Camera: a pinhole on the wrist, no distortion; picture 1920 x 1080 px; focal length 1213.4 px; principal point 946.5 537.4 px. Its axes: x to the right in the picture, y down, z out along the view. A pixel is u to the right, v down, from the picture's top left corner.
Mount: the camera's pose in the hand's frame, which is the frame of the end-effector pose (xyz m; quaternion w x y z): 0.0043 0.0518 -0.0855 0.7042 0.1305 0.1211 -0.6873
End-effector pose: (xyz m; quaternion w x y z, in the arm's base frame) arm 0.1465 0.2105 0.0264 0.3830 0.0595 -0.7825 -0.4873
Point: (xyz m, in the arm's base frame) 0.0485 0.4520 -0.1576
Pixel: 833 78
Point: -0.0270 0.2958 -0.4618
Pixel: 1628 85
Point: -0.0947 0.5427 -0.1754
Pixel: 755 327
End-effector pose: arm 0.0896 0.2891 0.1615 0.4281 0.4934 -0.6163 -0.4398
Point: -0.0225 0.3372 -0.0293
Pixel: 1361 324
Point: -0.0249 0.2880 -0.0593
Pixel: 1464 507
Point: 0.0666 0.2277 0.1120
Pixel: 1443 1009
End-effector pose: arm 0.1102 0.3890 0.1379 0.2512 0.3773 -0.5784 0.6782
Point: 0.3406 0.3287 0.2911
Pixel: 1838 479
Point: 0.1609 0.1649 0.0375
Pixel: 419 167
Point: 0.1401 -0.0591 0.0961
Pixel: 380 531
